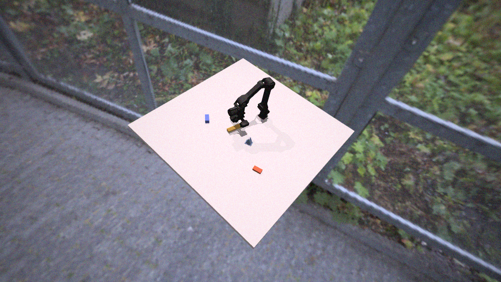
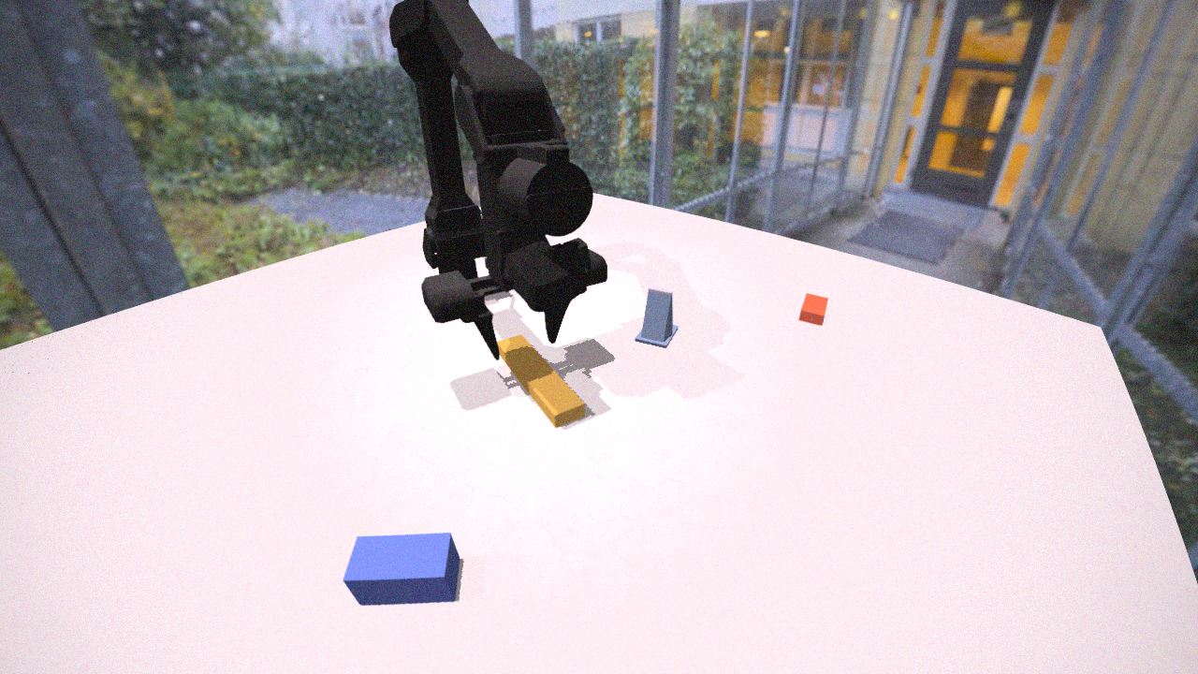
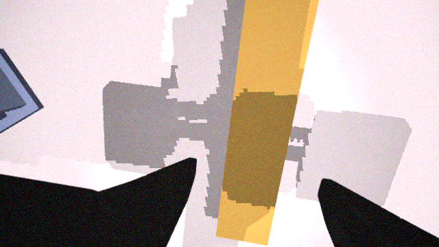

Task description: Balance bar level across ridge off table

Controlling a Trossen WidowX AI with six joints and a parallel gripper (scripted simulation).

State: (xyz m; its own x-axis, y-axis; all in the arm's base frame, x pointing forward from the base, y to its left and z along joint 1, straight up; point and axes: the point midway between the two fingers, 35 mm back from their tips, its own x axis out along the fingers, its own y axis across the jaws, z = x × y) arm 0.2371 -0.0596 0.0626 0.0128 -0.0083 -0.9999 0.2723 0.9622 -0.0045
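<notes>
The yellow bar is 20 mm ahead of my gripper tip, 10 mm to the right of it and 20 mm below it. The rest, counted from my gripper tip: blue block (140 mm ahead, 220 mm to the right, 10 mm below); red block (200 mm ahead, 380 mm to the left, 20 mm below).
</notes>
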